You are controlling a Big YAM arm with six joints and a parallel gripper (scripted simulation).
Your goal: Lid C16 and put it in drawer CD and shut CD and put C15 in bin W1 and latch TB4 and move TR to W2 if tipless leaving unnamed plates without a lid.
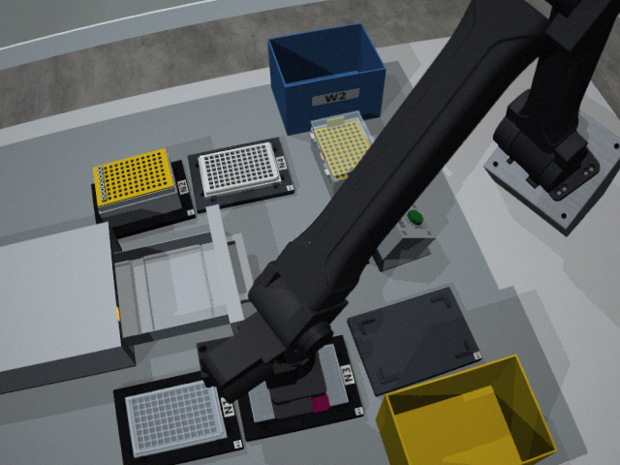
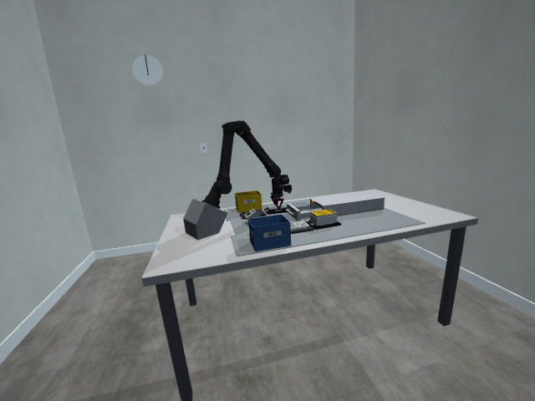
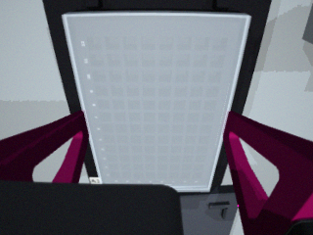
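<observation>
Now: hand right at the plate lid. Also, from my hand: nest n1: 17 cm ahead, 3 cm below, 2 cm to the right; then nest N3: 3 cm below; then black plate: 1 cm below.
</observation>
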